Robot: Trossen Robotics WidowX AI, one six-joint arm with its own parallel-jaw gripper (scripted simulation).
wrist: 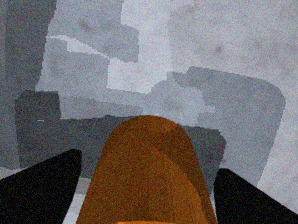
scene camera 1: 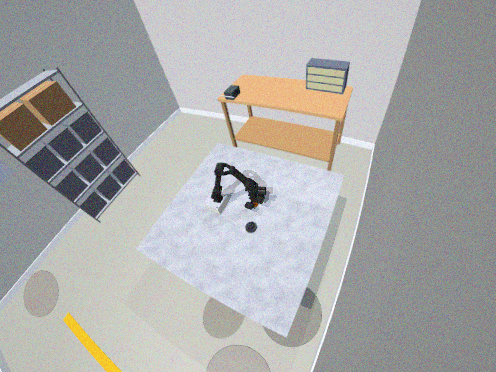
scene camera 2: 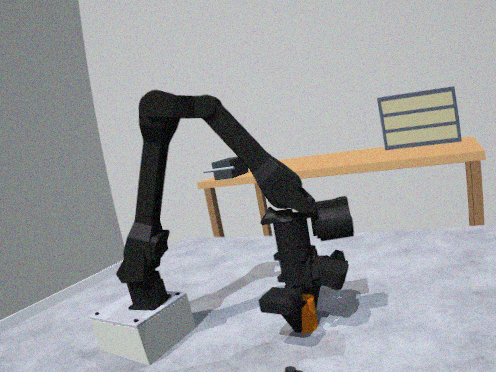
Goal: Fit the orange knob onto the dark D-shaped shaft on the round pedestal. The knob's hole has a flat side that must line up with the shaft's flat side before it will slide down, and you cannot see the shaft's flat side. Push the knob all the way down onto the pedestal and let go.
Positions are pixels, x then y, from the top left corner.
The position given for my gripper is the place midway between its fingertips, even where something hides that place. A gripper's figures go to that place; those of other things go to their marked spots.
Labels:
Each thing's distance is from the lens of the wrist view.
my gripper (wrist: 149, 170): 0.10 m
orange knob (wrist: 148, 162): 0.07 m

